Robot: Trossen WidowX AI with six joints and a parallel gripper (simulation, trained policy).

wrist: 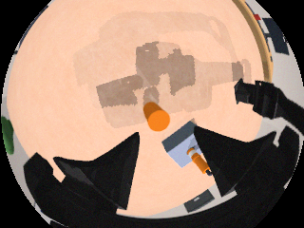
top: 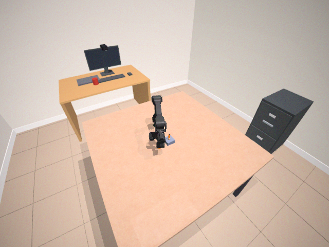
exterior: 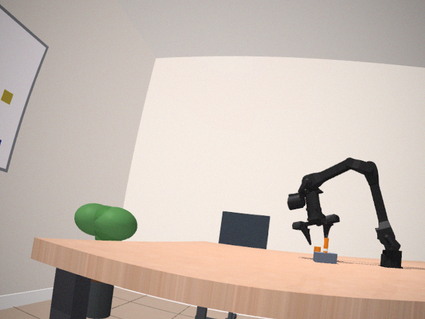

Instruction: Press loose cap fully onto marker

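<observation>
The orange cap is 4 cm below my gripper tip and 1 cm to the right of it. Also, from my gripper tip: marker (10 cm to the left, 2 cm behind, 1 cm above); holder block (10 cm to the left, 5 cm below, 2 cm behind).
</observation>
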